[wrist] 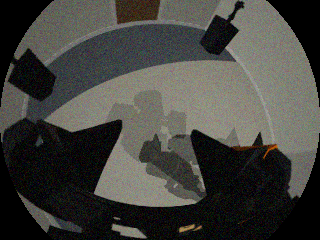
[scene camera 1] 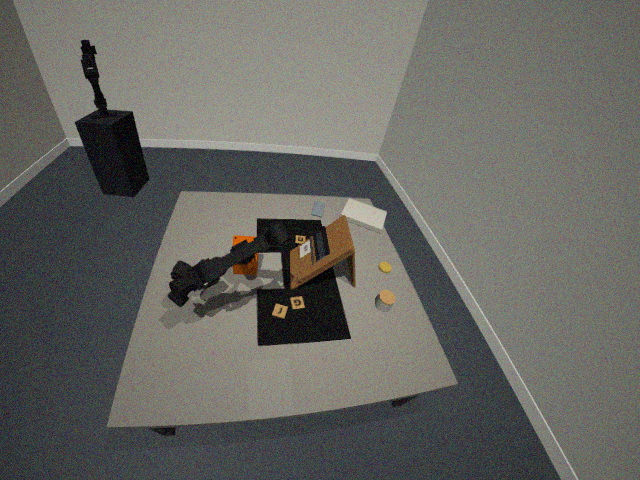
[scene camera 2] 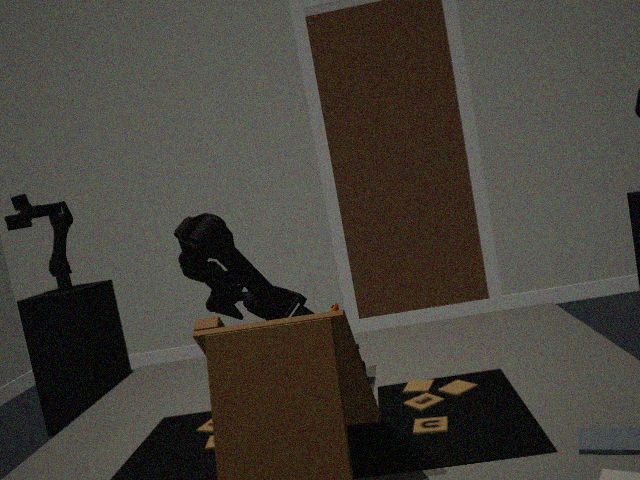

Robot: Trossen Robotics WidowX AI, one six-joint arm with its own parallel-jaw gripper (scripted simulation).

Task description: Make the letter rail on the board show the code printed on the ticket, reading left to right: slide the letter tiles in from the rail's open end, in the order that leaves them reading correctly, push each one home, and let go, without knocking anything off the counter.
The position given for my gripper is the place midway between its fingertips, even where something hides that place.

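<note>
My gripper (scene camera 2: 253, 318) open, holding nothing; visible too in the wrist view (wrist: 157, 128). White box (scene camera 1: 356, 212); wrist view does not show it, hidden by my gripper. Brown board (scene camera 2: 282, 392), also in scene camera 1 (scene camera 1: 332, 244). Black mat (scene camera 2: 491, 422), scene camera 1 as well (scene camera 1: 323, 319).
</note>
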